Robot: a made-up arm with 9 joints.
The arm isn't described. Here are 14 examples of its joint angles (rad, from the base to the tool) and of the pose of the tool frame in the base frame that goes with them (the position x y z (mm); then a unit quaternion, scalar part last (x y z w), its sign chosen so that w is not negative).
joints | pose
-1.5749 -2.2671 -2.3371 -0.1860 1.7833 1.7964 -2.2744 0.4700 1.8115 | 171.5 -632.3 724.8 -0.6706 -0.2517 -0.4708 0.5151
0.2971 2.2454 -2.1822 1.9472 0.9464 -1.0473 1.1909 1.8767 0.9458 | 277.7 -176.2 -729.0 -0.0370 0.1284 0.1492 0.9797
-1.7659 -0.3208 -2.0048 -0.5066 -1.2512 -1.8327 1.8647 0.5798 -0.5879 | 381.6 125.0 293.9 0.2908 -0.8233 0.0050 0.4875
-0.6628 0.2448 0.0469 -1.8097 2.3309 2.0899 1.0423 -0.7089 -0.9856 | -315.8 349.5 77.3 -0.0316 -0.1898 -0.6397 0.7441
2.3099 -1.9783 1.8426 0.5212 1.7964 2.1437 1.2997 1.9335 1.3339 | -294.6 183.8 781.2 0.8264 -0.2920 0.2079 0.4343
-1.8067 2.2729 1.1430 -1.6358 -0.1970 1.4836 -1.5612 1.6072 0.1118 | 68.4 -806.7 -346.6 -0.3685 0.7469 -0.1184 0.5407
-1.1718 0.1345 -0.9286 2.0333 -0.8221 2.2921 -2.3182 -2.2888 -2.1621 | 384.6 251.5 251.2 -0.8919 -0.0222 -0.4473 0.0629
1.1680 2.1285 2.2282 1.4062 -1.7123 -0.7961 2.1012 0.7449 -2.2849 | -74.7 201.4 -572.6 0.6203 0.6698 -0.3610 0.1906
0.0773 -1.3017 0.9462 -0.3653 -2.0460 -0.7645 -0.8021 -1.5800 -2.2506 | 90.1 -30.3 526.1 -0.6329 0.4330 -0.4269 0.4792
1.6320 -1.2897 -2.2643 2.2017 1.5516 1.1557 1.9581 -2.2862 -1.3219 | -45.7 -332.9 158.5 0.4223 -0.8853 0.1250 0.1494
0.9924 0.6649 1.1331 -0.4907 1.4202 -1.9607 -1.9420 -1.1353 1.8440 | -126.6 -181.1 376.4 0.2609 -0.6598 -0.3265 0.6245
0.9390 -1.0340 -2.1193 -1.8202 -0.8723 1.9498 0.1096 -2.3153 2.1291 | -317.1 108.2 379.9 0.2430 0.0000 0.3689 0.8971
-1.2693 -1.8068 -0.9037 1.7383 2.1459 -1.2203 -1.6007 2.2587 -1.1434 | -145.5 -337.1 -52.0 0.7252 0.1936 -0.6470 0.1343
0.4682 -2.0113 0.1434 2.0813 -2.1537 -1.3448 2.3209 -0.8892 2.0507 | 339.8 138.8 461.0 0.7802 -0.1527 -0.0451 0.6049
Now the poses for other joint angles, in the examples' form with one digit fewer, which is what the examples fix.
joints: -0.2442 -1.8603 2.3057 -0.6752 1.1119 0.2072 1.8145 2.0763 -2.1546
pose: 194 -160 220 -0.088 0.681 -0.651 0.323
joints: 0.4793 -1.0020 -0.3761 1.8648 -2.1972 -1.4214 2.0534 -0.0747 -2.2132
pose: -263 -239 362 0.327 -0.663 -0.235 0.631
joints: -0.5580 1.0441 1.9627 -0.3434 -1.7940 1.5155 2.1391 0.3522 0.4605
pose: 316 154 -358 0.507 -0.425 -0.202 0.722
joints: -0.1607 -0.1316 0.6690 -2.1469 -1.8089 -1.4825 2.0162 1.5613 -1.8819
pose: -102 247 -463 0.994 -0.097 0.031 0.044
